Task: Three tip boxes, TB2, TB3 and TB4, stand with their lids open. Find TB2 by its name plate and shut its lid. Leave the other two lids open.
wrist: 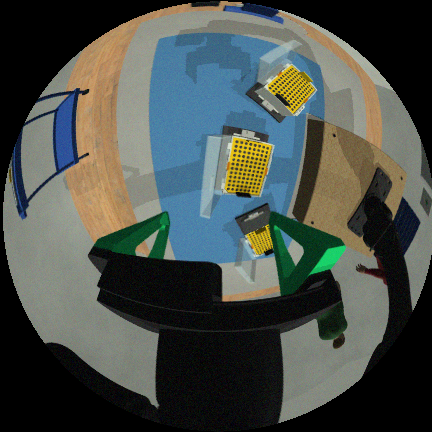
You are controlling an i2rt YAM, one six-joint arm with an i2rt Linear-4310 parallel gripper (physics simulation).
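Seen in the pictures: gripper, fingertip midpoint: [218,216]; arm's base, origin of the base link: [370,203].
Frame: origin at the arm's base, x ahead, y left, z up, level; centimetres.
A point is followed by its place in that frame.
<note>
The middle tip box [248,166] @(x 31.3, y 6.4, z -13.6 cm), TB2, stands on the blue mat with a yellow rack of tips; its clear lid [210,175] @(x 39.4, y 6.7, z -4.8 cm) stands open along its left side. The upper right box [291,89] @(x 27.0, y -13.9, z -13.6 cm), TB3, is turned at an angle, its clear lid [272,57] @(x 35.6, y -13.8, z -4.8 cm) open at its upper left. The lower box [258,241] @(x 20.9, y 26.4, z -13.6 cm), TB4, is partly hidden behind the right green finger; its clear lid [245,262] @(x 24.5, y 30.8, z -9.3 cm) is open at its lower left. No name plate is readable in this view. My gripper [218,216] @(x 38.9, y 7.7, z 2.5 cm) is wide open and empty, its fingertips below the middle box in the view.
A brown board block [345,160] @(x 10.0, y -4.8, z -8.1 cm) with a black plate [367,200] @(x 4.2, y 0.0, z 0.0 cm) stands right of the boxes, beside the blue mat [175,125] @(x 47.2, y 1.1, z -19.3 cm). The wooden table border [95,150] runs along the left. A blue frame [65,132] is beyond it. A black arm or cable [397,280] curves down the right.
</note>
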